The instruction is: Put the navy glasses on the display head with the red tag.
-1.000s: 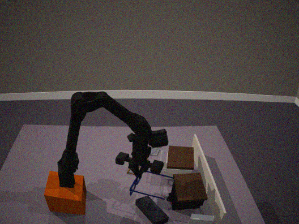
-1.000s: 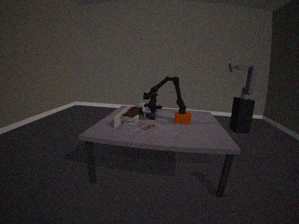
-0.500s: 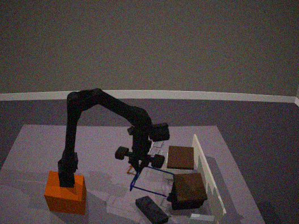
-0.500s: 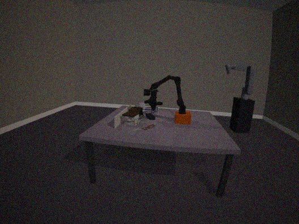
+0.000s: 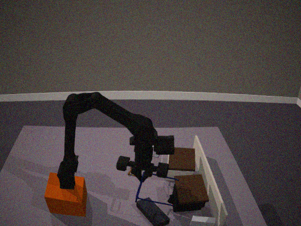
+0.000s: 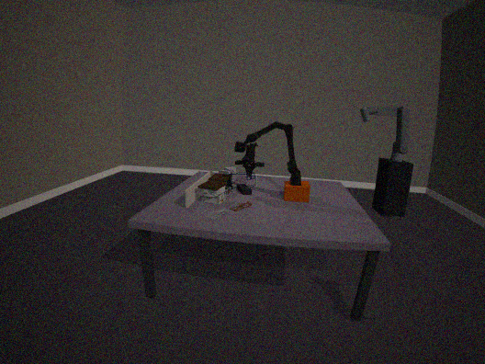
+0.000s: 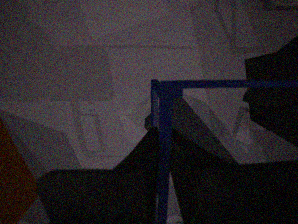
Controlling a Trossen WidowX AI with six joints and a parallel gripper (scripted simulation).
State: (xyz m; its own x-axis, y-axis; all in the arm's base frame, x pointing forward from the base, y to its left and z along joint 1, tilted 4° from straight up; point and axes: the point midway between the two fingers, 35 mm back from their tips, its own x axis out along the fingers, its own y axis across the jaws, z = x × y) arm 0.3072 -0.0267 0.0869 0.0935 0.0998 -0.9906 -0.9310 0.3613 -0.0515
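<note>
The dark flat object lies 30 mm ahead of my gripper tip, 90 mm to the right of it and 110 mm below it. From my gripper tip the other things lie so: pale upright panel (310 mm ahead, 40 mm to the left, 70 mm below).
</note>
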